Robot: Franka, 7 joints.
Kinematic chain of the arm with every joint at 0, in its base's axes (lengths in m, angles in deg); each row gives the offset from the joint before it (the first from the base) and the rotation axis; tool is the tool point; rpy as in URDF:
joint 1: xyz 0 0 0.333 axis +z
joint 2: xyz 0 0 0 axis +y
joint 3: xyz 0 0 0.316 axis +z
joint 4: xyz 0.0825 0 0 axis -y
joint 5: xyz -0.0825 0 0.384 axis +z
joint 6: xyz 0 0 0 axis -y
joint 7: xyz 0.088 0 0 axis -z
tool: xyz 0 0 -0.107 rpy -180 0 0
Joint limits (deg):
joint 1: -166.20..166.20
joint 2: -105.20..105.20
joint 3: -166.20..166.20
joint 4: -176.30..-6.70
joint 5: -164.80..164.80
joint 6: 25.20..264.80
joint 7: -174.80..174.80
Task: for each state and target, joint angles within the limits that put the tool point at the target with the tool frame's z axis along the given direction. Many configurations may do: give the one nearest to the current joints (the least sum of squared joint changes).
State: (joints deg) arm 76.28 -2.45 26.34 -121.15 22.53 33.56 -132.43
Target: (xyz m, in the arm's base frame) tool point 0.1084 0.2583 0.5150 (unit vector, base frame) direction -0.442 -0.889 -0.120
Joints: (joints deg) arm 60.01 -17.30 5.01 -125.79 3.27 25.45 -132.43
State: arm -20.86 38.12 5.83 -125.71 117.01 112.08 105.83
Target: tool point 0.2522 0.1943 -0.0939 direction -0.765 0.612 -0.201
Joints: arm 17.36 62.95 5.29 -124.19 59.72 109.25 105.83
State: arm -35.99 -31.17 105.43 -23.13 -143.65 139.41 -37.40
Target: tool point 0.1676 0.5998 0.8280 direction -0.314 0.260 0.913
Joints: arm -51.31 -43.22 85.03 -73.89 -159.64 102.09 -37.40
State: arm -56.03 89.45 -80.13 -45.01 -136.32 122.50 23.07
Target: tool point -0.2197 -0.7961 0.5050 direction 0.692 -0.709 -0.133
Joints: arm -94.40 87.00 -122.50 -32.84 -164.80 98.84 23.07
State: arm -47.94 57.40 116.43 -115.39 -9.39 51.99 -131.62
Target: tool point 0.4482 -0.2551 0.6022 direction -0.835 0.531 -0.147
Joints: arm -68.94 90.67 123.84 -69.74 19.94 35.44 -131.62
